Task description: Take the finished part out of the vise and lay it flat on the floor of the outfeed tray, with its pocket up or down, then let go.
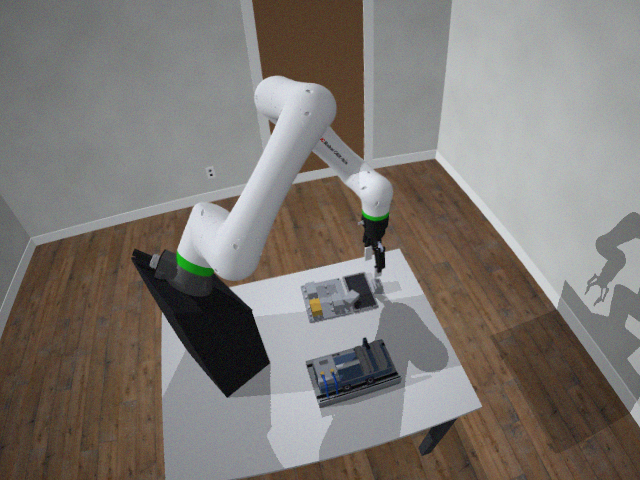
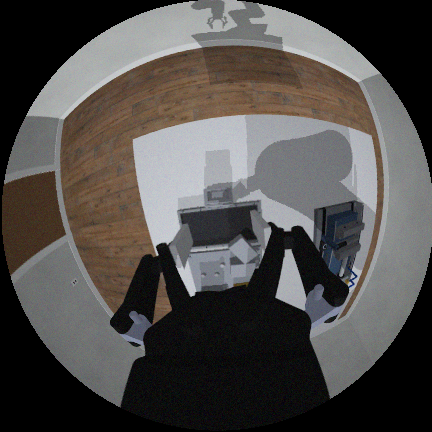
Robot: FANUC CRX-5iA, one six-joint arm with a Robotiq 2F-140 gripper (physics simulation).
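Seen in the pictures: gripper, between the fingertips: (image 1: 372, 267) (image 2: 220, 226); arm's base, origin of its link: (image 1: 188, 282).
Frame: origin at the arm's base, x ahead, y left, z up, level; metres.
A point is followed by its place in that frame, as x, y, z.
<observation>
The outfeed tray (image 1: 359, 283) @[0.509, 0.375, -0.438] (image 2: 212, 227) @[0.504, 0.349, -0.438] is dark-floored with a grey rim. A grey part (image 1: 378, 285) @[0.588, 0.350, -0.420] (image 2: 218, 195) @[0.584, 0.348, -0.418], its rectangular pocket facing up, sits outside the tray against its outer wall, on the side away from the fixture plate. Another grey block (image 1: 353, 296) @[0.485, 0.274, -0.396] (image 2: 243, 249) @[0.480, 0.274, -0.397] looks tilted at the tray's wall beside the fixture plate. My gripper (image 1: 373, 264) @[0.559, 0.341, -0.298] (image 2: 220, 226) @[0.559, 0.341, -0.298] is open above the tray, with nothing between its fingers. The blue-grey vise (image 1: 381, 357) @[0.588, -0.030, -0.348] (image 2: 345, 220) @[0.596, 0.005, -0.384] stands apart; no part shows clearly in it.
A grey fixture plate (image 1: 330, 287) @[0.387, 0.349, -0.436] (image 2: 205, 260) @[0.412, 0.352, -0.436] with raised blocks and a yellow block (image 1: 315, 307) @[0.337, 0.218, -0.400] adjoins the tray. Blue hoses (image 1: 325, 386) @[0.400, -0.129, -0.384] hang at the vise's side. The white table (image 1: 289, 335) @[0.241, 0.110, -0.443] (image 2: 165, 165) @[0.631, 0.482, -0.444] ends not far beyond the tray.
</observation>
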